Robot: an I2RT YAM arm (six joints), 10 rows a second.
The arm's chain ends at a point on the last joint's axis. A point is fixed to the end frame.
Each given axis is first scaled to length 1.
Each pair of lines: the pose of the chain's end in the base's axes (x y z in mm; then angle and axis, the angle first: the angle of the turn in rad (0 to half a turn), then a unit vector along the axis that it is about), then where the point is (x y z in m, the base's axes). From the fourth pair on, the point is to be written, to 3 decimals.
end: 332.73 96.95 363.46 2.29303 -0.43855 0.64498 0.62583
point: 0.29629 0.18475 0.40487
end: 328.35 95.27 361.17 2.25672 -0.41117 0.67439 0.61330
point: 0.30000 0.18604 0.40250
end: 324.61 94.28 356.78 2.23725 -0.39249 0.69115 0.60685
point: 0.30129 0.18636 0.39835
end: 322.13 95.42 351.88 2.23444 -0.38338 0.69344 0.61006
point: 0.300 0.187 0.395
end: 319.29 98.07 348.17 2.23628 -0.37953 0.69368 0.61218
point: 0.298 0.190 0.391
